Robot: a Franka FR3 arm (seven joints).
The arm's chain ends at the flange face. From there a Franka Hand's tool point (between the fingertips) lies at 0.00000 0.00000 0.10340 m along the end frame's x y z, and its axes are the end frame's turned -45 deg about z.
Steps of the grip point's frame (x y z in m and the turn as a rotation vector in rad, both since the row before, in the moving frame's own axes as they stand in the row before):
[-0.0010 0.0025 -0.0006 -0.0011 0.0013 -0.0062]
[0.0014 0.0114 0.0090 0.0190 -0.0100 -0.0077]
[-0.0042 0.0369 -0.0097 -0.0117 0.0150 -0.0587]
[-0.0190 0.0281 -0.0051 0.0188 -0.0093 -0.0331]
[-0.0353 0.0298 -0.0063 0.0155 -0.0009 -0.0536]
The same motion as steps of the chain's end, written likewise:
[0.0009 0.0025 -0.0006 0.0001 0.0017 -0.0062]
[0.0112 0.0077 0.0090 0.0064 -0.0205 -0.0077]
[0.0212 0.0294 -0.0097 0.0023 0.0189 -0.0587]
[0.0085 0.0340 -0.0051 0.0067 -0.0199 -0.0331]
[-0.0027 0.0471 -0.0063 0.0103 -0.0116 -0.0536]

